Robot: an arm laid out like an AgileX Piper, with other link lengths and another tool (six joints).
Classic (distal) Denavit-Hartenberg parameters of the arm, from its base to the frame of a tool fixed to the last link. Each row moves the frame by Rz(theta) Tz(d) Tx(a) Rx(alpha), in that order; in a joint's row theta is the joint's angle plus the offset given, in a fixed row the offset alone. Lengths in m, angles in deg.
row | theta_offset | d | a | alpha
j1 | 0 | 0.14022 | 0 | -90
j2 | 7.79 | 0 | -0.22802 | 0
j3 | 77.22 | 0 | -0.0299 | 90
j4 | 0 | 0.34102 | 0 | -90
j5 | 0 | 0 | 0 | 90
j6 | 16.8 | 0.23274 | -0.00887 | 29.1
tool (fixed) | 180 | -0.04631 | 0 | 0
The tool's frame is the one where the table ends.
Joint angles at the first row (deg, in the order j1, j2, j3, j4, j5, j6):
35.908, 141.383, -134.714, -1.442, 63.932, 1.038
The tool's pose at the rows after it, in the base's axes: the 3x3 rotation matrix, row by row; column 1 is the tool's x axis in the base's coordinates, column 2 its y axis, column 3 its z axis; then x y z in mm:
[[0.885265, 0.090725, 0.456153], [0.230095, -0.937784, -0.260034], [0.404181, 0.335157, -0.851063]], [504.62, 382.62, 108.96]
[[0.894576, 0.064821, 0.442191], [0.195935, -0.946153, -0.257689], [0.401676, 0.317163, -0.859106]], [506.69, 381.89, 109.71]
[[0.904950, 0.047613, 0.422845], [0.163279, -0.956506, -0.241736], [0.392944, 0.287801, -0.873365]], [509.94, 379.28, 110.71]
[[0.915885, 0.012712, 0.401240], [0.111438, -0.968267, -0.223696], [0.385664, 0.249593, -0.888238]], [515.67, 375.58, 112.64]
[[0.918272, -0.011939, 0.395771], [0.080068, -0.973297, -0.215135], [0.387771, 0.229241, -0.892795]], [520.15, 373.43, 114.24]
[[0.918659, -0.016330, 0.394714], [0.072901, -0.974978, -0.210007], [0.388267, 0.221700, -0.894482]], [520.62, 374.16, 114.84]
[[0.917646, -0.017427, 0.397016], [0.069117, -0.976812, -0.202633], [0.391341, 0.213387, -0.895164]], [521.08, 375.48, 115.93]
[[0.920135, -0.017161, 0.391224], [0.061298, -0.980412, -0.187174], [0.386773, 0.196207, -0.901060]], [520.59, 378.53, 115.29]
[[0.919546, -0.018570, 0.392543], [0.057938, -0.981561, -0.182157], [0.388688, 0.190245, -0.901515]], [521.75, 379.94, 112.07]
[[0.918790, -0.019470, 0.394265], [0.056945, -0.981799, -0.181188], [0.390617, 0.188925, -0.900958]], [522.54, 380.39, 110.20]
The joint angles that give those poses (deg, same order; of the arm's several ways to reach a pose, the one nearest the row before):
35.908, 141.384, -134.717, -1.442, 63.406, 3.292
35.680, 141.380, -134.711, -1.033, 63.151, 4.930
34.896, 141.382, -134.712, 0.655, 62.895, 5.472
33.939, 141.383, -134.715, 2.346, 62.250, 6.890
33.454, 141.384, -134.715, 2.885, 61.536, 7.918
33.428, 141.385, -134.718, 3.151, 61.287, 8.157
33.428, 141.381, -134.751, 3.472, 60.926, 8.157
33.428, 141.610, -134.840, 4.514, 60.526, 8.157
33.428, 142.020, -134.842, 4.753, 59.844, 8.156
33.428, 142.243, -134.837, 4.753, 59.478, 8.156

